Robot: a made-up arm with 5 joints.
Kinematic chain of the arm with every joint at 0, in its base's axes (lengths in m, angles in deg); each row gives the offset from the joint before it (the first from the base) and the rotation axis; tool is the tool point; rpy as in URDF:
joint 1: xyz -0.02 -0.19 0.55 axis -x
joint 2: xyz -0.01 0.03 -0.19 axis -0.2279 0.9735 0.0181
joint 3: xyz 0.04 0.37 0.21 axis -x
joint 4: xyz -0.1 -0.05 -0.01 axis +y
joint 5: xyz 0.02 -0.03 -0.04 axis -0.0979 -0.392 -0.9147
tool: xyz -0.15 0.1 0.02 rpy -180 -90 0
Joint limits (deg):
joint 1: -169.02..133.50
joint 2: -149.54..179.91
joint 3: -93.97..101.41
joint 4: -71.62..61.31
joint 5: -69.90..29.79
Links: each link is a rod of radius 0.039 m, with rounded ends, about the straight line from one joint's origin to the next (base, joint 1, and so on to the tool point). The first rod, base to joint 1, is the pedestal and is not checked.
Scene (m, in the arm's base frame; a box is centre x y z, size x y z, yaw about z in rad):
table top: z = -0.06
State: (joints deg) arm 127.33 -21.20 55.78 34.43 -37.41
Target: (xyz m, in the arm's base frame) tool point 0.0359 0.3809 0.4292
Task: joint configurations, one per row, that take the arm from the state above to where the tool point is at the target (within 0.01 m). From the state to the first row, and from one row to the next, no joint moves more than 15 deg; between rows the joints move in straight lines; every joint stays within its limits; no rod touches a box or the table.
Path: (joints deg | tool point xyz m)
1: 112.53 -9.18 45.39 28.31 -29.94 | -0.2605 -0.2533 0.1414
2: 97.74 2.83 35.00 22.19 -22.48 | -0.2131 -0.1532 0.1398
3: 82.94 14.85 24.60 16.08 -15.01 | -0.1682 -0.0651 0.1531
4: 68.14 26.86 14.21 9.96 -7.54 | -0.1273 0.0151 0.1741
5: 53.34 38.88 3.82 3.84 -0.08 | -0.0901 0.0931 0.2014
6: 38.55 50.89 -6.57 -2.28 7.39 | -0.0553 0.1719 0.2381
7: 23.75 62.91 -16.96 -8.39 14.86 | -0.0220 0.2497 0.2881
8: 8.95 74.92 -27.36 -14.51 22.32 | 0.0093 0.3212 0.3526
9: -5.84 86.94 -37.75 -20.63 29.79 | 0.0359 0.3809 0.4292

